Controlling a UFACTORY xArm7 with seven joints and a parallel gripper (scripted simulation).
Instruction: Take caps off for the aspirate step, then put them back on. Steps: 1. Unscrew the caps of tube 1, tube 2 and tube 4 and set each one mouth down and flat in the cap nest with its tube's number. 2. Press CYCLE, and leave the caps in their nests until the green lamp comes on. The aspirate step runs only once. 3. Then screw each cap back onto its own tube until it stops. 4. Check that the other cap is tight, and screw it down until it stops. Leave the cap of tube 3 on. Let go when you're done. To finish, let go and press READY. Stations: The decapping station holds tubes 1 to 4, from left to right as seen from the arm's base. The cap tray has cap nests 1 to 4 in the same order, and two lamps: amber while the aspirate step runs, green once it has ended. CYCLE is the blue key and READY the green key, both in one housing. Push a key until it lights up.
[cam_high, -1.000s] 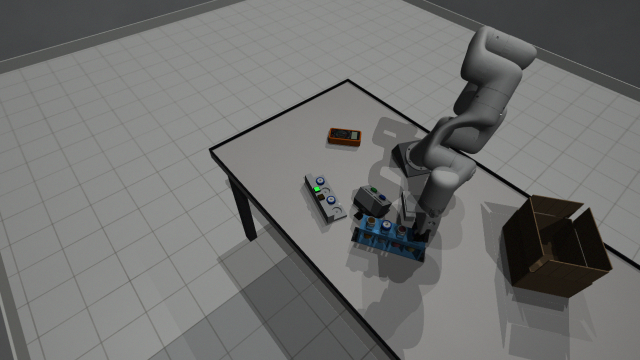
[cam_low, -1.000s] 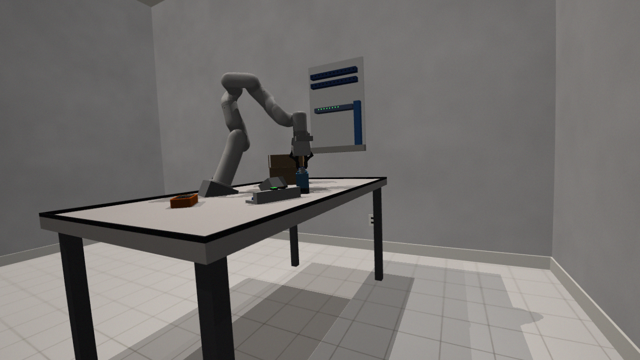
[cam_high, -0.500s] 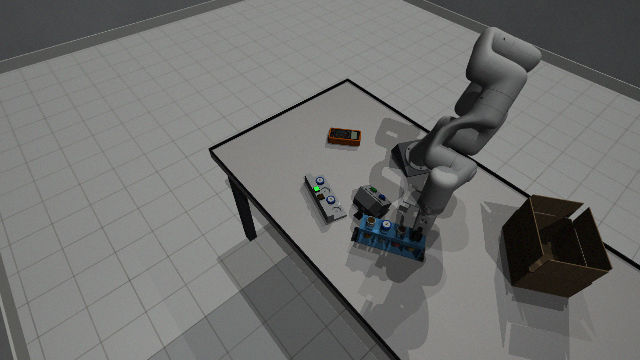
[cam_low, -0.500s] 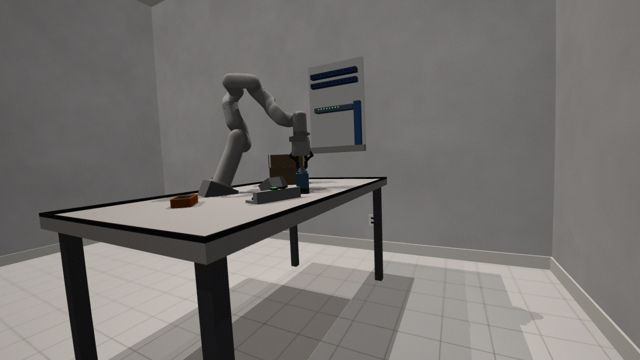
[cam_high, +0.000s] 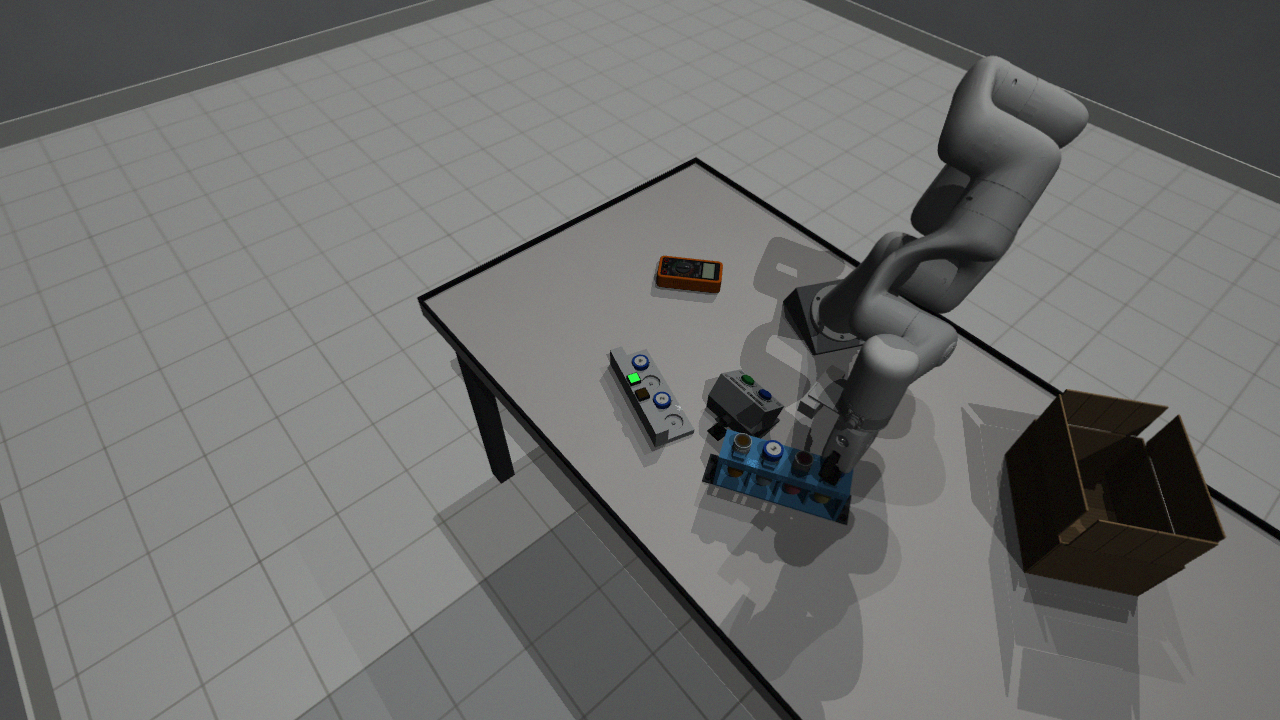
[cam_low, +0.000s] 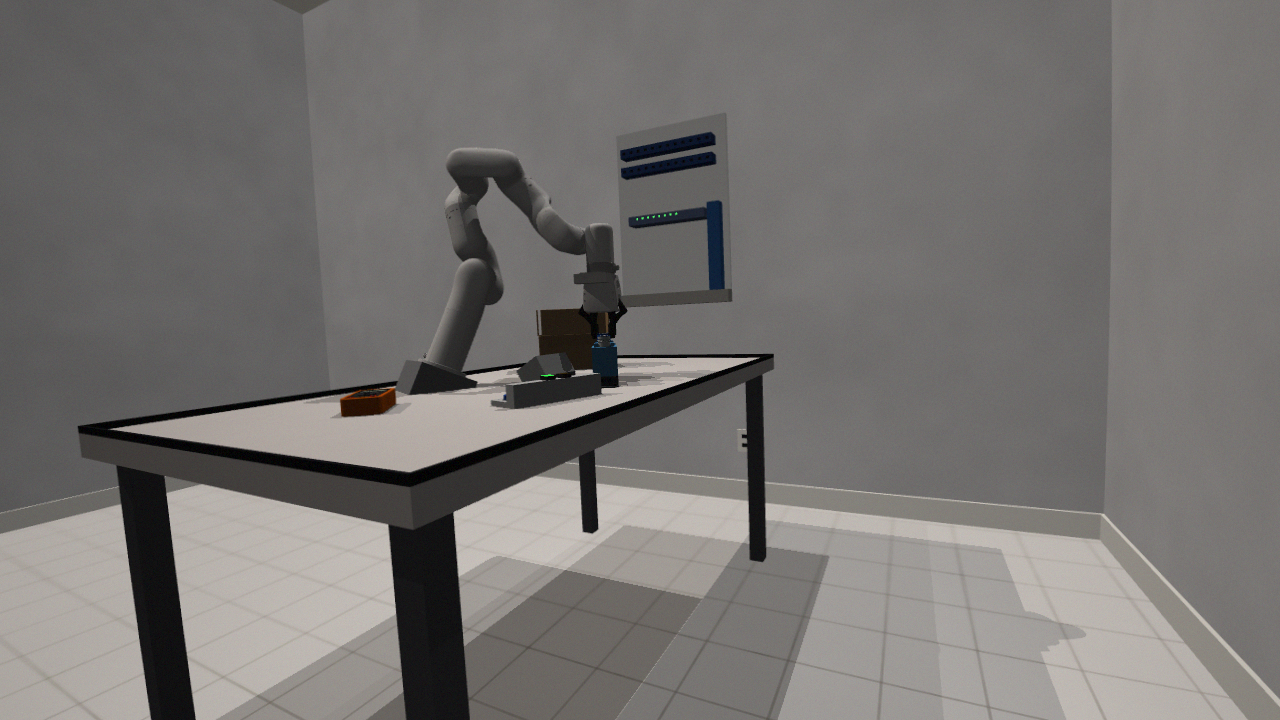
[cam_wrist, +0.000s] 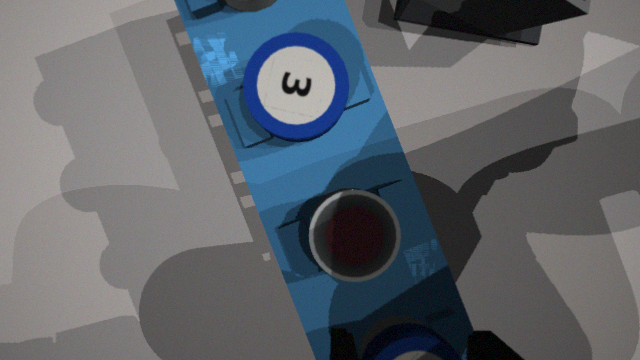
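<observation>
Now: the cap 1 1 cm below my hand. From my hand the other things lie so: cap 3 (8 cm to the right, 7 cm ahead, 2 cm below); then blue key (20 cm to the right, 6 cm below, 2 cm behind); then key housing (22 cm to the right, 8 cm below, 1 cm ahead).
</observation>
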